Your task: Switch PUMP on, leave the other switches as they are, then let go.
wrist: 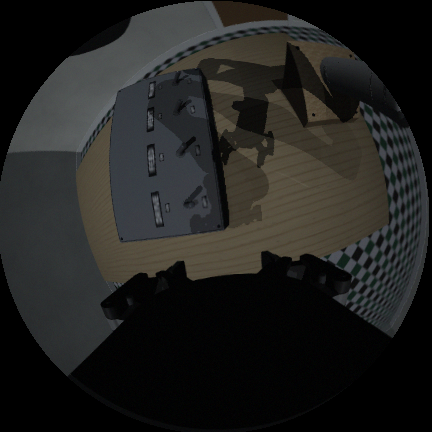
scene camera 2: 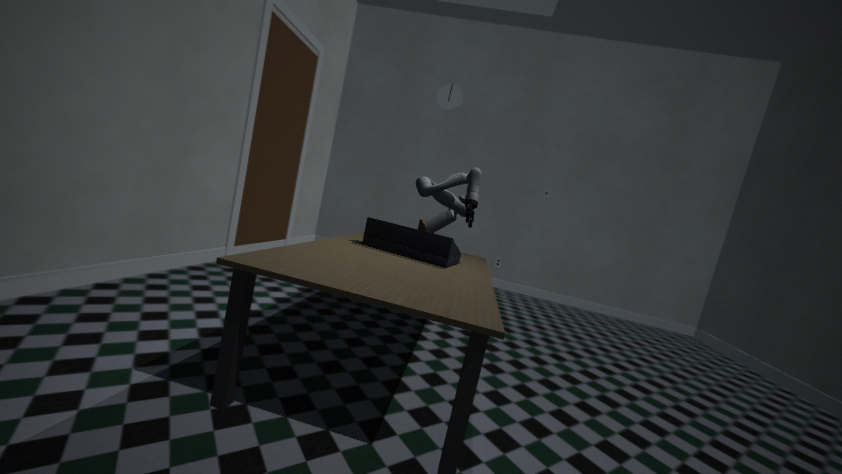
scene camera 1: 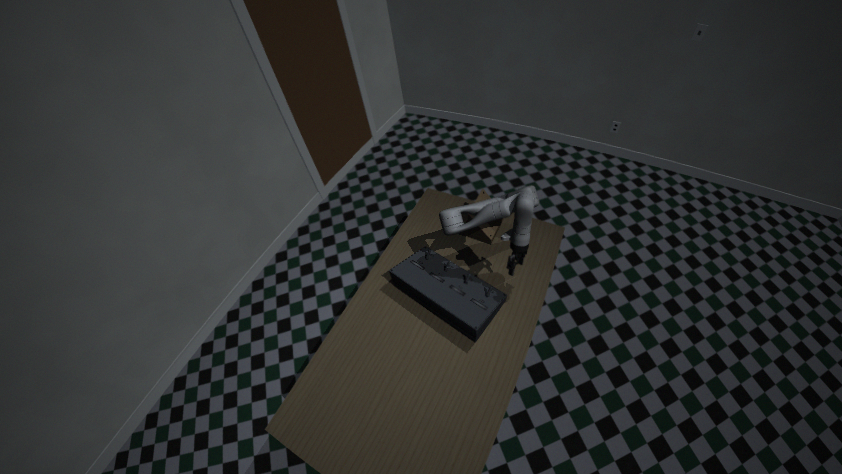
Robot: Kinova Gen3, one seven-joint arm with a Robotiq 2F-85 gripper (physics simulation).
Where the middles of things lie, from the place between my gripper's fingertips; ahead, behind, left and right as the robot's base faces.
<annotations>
My hand is 280 mm to the left of the dark grey switch panel (scene camera 1: 465, 306), 150 mm above it and 120 mm short of it.
</annotations>
